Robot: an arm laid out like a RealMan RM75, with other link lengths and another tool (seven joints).
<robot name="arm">
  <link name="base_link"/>
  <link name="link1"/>
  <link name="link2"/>
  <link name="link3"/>
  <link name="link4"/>
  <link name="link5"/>
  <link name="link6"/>
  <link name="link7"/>
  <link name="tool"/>
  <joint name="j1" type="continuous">
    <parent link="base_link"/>
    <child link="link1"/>
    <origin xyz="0 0 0.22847" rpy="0 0 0"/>
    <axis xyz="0 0 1"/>
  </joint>
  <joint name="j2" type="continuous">
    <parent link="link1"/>
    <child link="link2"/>
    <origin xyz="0 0 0" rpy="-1.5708 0 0"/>
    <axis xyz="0 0 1"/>
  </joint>
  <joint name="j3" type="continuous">
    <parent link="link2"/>
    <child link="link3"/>
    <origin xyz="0 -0.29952 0" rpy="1.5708 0 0"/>
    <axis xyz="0 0 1"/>
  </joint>
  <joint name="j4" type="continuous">
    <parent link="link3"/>
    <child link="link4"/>
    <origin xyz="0 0 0" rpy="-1.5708 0 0"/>
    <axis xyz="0 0 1"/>
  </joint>
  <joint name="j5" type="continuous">
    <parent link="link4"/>
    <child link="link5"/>
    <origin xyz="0 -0.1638 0" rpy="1.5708 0 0"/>
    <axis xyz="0 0 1"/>
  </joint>
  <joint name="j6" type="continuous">
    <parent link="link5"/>
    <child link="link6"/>
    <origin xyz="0 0 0" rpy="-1.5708 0 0"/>
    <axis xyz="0 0 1"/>
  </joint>
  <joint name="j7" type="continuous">
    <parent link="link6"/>
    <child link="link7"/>
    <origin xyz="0 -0.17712 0" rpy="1.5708 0 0"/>
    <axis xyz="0 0 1"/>
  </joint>
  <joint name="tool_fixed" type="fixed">
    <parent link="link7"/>
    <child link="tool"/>
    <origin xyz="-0.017 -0.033 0.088" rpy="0.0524 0 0.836"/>
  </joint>
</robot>
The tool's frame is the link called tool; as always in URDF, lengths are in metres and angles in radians. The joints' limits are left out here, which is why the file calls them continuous.
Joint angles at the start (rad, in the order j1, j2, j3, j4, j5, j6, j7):
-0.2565 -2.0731 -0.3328 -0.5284 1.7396 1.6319 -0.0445
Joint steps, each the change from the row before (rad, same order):
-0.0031 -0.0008 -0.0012 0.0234 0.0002 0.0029 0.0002
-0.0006 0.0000 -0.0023 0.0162 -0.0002 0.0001 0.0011
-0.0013 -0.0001 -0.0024 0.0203 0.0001 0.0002 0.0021
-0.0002 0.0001 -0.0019 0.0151 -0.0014 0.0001 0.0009
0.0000 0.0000 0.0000 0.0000 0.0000 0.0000 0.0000
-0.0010 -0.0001 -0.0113 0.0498 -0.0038 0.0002 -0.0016
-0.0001 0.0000 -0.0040 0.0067 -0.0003 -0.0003 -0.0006
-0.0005 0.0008 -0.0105 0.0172 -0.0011 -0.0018 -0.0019
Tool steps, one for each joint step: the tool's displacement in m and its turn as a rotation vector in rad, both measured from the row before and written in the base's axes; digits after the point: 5 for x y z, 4 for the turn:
-0.00196 0.00054 0.00223 0.0053 0.0212 0.0026
-0.00253 0.00011 0.00182 0.0039 0.0159 0.0056
-0.00277 0.00025 0.00216 0.0045 0.0207 0.0061
-0.00271 -0.00006 0.00192 0.0040 0.0145 0.0064
0.00000 0.00000 0.00000 0.0000 0.0000 0.0000
-0.00908 -0.00015 0.00732 0.0156 0.0421 0.0217
-0.00156 0.00001 0.00151 0.0037 0.0048 0.0041
-0.00432 0.00015 0.00410 0.0092 0.0126 0.0113

